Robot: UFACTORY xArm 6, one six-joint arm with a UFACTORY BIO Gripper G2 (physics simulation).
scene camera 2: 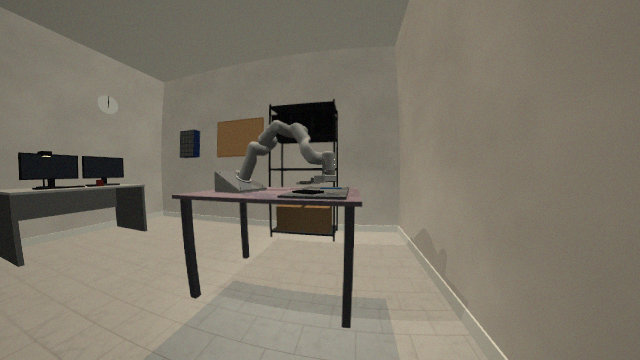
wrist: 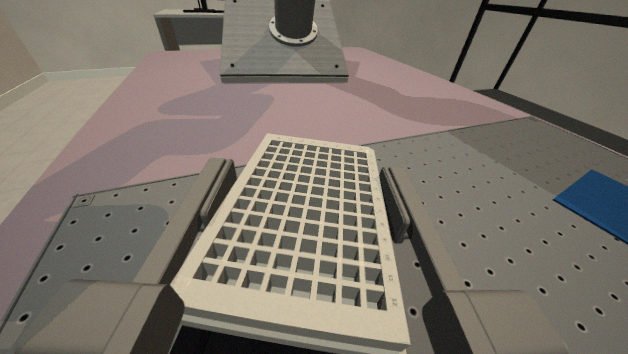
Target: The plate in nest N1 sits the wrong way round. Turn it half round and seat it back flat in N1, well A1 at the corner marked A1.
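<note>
The white plate (wrist: 300,210) is a grid of square wells. In the wrist view its number 12 is near the camera on the right rim and a cut corner is at the far right. My gripper (wrist: 306,197) (scene camera 2: 309,181) is shut on the plate's long sides, with one finger pad at each side. It holds the plate above the perforated board (wrist: 500,250) (scene camera 2: 343,193), fingers towards the arm's base. A flat black piece (scene camera 2: 307,192) lies on the board in the scene view; whether it is nest N1 cannot be told. The marking A1 cannot be read.
A flat blue piece (wrist: 600,202) (scene camera 2: 331,188) lies on the board, right in the wrist view. The arm's grey base (wrist: 285,67) (scene camera 2: 227,182) stands on the pink table (wrist: 310,110) (scene camera 2: 200,194) beyond the plate. A black shelf rack (scene camera 2: 270,150) stands behind the table.
</note>
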